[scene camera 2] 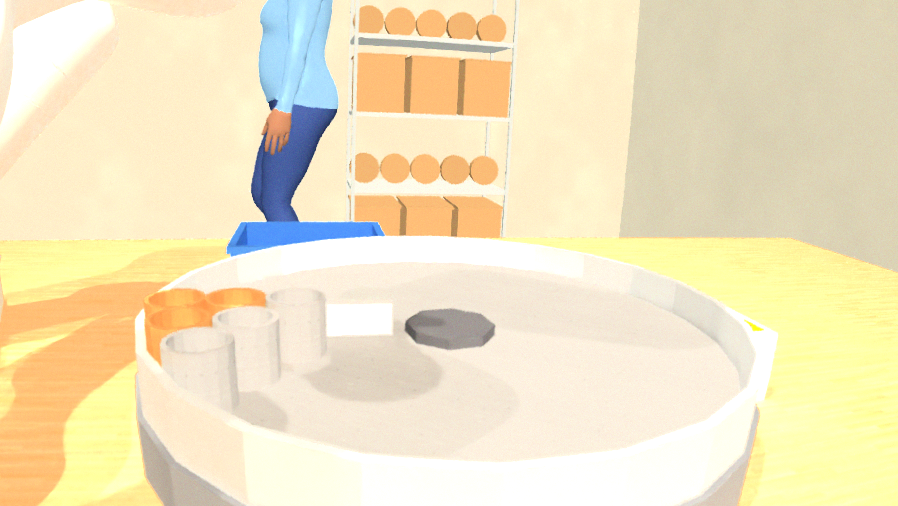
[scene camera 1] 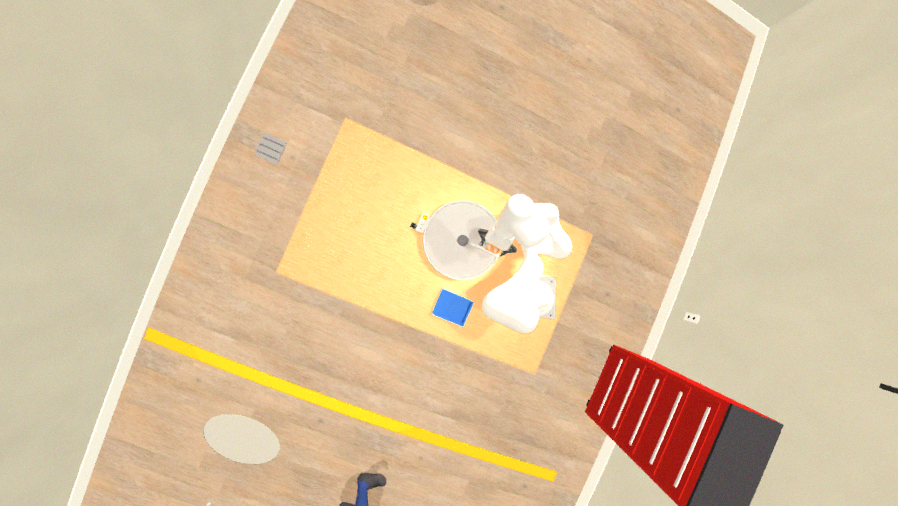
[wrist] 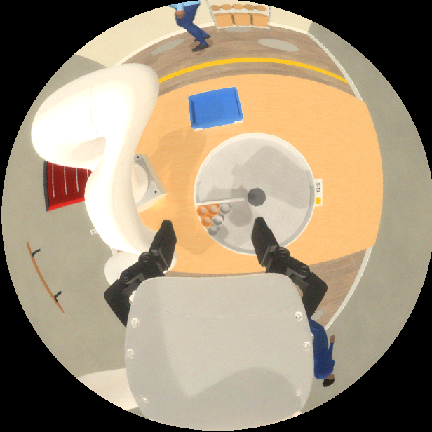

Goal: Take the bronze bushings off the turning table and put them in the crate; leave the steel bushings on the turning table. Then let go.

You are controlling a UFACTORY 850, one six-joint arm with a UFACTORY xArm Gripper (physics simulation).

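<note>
Three bronze bushings [scene camera 2: 155, 339] [wrist: 208, 225] stand upright in a cluster near the rim of the round grey turning table [scene camera 1: 446, 257] [scene camera 2: 565, 389] [wrist: 292, 200]. Three steel bushings [scene camera 2: 298, 333] [wrist: 213, 234] stand in a row right against them, on the side away from the rim corner. The blue crate [scene camera 1: 452, 308] [scene camera 2: 307, 236] [wrist: 215, 107] stands beside the turning table; no bushing shows inside it in the wrist view. My gripper [scene camera 1: 497, 242] [wrist: 213, 228] is open and empty, above the bushings and apart from them. It partly hides them in scene camera 1.
A thin white bar [scene camera 2: 359, 319] [wrist: 222, 201] runs from the turning table's dark hub [scene camera 1: 462, 240] [scene camera 2: 449, 328] [wrist: 256, 197] to the rim, alongside the bushings. A small labelled box [scene camera 1: 422, 221] [wrist: 318, 192] sits at the outer rim. The arm's base [wrist: 150, 182] stands on the wooden table [scene camera 1: 351, 207].
</note>
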